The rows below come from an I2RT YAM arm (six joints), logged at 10 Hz.
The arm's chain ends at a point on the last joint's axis. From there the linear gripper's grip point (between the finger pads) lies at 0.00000 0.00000 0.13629 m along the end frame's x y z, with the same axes.
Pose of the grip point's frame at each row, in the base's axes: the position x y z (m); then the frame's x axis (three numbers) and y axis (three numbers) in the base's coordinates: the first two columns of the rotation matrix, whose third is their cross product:
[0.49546 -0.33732 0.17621 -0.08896 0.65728 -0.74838 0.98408 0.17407 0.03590]
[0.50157 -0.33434 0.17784 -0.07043 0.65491 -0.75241 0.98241 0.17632 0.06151]
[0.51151 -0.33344 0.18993 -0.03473 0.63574 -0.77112 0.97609 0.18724 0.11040]
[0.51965 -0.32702 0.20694 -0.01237 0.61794 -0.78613 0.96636 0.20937 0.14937]
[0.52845 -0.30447 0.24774 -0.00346 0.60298 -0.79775 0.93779 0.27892 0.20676]
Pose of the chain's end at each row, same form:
[0.47449 -0.23738 0.26648 -0.08896 0.65728 -0.74838 0.98408 0.17407 0.03590]
[0.47800 -0.23419 0.26722 -0.07043 0.65491 -0.75241 0.98241 0.17632 0.06151]
[0.48227 -0.23138 0.27539 -0.03473 0.63574 -0.77112 0.97609 0.18724 0.11040]
[0.48464 -0.22373 0.28868 -0.01237 0.61794 -0.78613 0.96636 0.20937 0.14937]
[0.48113 -0.20261 0.32494 -0.00346 0.60298 -0.79775 0.93779 0.27892 0.20676]

